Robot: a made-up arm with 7 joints.
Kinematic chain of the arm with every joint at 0, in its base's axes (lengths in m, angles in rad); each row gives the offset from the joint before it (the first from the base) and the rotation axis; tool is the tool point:
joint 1: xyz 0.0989 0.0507 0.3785 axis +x
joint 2: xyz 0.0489 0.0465 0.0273 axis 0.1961 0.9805 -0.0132
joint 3: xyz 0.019 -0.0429 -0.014 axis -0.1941 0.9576 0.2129
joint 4: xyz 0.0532 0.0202 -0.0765 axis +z
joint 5: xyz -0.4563 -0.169 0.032 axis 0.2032 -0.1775 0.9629
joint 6: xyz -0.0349 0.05 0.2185 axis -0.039 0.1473 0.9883
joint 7: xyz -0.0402 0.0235 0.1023 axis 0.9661 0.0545 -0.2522
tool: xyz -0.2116 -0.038 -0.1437
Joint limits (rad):
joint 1: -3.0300..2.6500
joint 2: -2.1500..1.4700
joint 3: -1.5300..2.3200
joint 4: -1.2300..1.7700
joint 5: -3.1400..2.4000
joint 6: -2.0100..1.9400
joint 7: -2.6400..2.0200
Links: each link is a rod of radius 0.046 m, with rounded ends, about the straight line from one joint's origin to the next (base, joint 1, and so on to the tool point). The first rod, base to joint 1, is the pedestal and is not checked.
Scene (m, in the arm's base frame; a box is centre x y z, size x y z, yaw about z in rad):
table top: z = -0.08
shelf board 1: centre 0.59 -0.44 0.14 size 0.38 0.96 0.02 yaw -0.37
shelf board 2: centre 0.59 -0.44 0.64 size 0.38 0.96 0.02 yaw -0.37
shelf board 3: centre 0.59 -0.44 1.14 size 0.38 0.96 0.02 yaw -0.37
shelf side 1: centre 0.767 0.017 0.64 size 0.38 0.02 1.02 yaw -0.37
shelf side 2: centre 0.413 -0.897 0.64 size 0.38 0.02 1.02 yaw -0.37
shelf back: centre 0.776 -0.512 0.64 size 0.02 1 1.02 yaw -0.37
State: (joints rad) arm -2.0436 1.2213 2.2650 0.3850 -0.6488 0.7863 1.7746
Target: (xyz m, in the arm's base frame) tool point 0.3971 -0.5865 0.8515
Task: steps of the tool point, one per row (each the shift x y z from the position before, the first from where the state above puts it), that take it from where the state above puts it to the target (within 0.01 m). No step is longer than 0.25 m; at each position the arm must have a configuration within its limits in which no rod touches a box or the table.
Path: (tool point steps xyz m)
1: -0.1536 -0.0984 0.0469
2: -0.1994 -0.0662 -0.0025
3: -0.0170 0.0282 0.1958
4: -0.0260 0.0853 0.1853
5: 0.1015 -0.0522 0.0123
6: 0.1046 -0.0277 -0.0123

